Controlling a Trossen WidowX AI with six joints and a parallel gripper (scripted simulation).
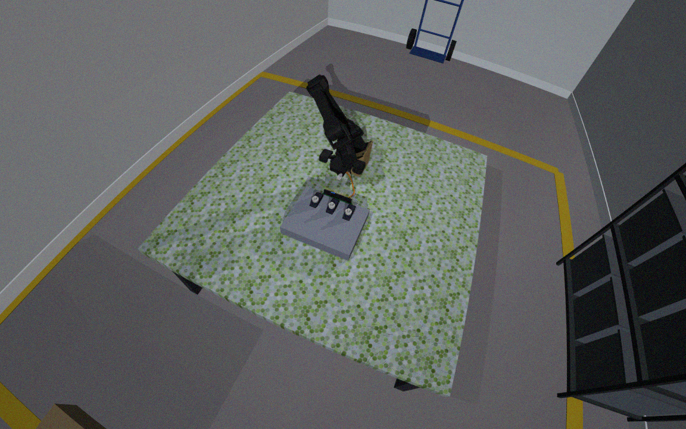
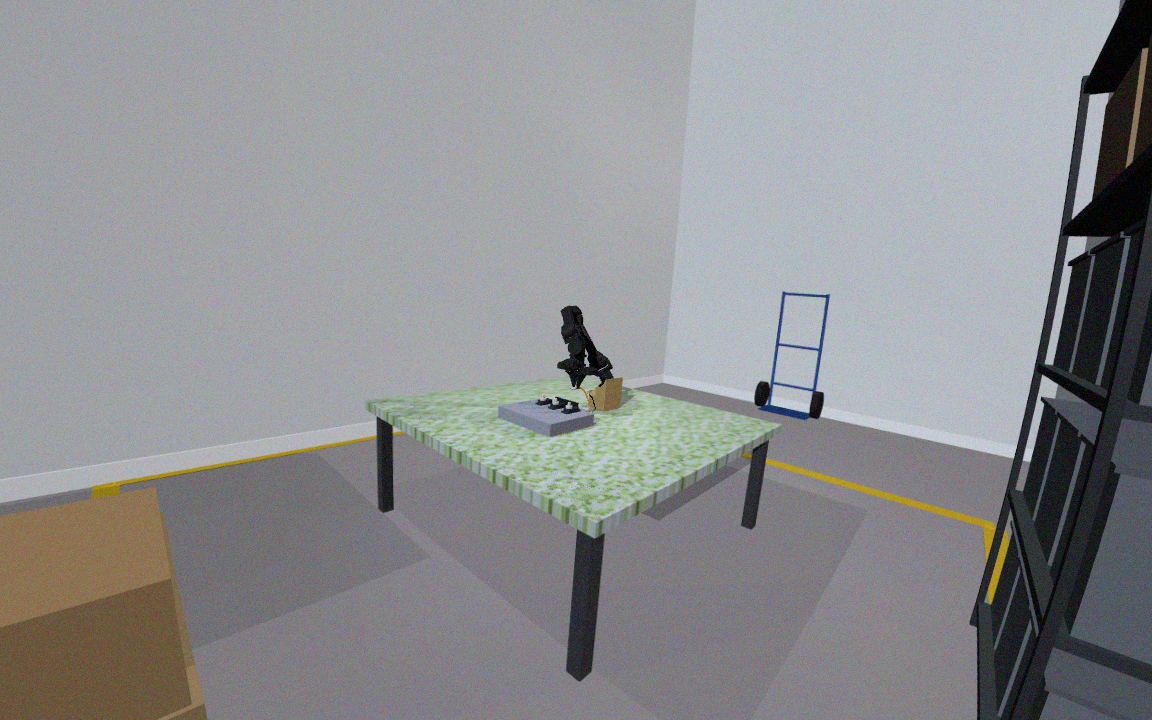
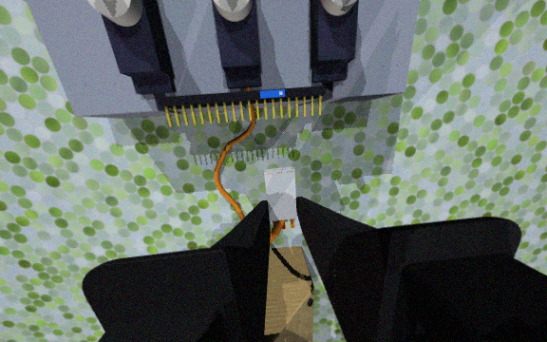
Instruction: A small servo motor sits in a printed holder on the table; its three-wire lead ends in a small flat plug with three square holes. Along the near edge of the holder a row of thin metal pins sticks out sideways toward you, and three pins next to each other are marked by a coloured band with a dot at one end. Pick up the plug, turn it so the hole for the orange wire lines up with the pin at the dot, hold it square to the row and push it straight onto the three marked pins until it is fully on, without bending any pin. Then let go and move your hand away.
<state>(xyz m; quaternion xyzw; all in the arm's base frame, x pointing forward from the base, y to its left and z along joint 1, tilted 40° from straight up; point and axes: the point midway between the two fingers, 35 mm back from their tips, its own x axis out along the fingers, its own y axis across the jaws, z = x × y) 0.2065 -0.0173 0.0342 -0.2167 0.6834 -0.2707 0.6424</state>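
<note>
The blue band is 7 cm ahead of my gripper tip, 4 cm below it and 1 cm to the right of it. The rest, counted from my gripper tip: grey holder 23 cm ahead, 9 cm below, 1 cm to the left.
</note>
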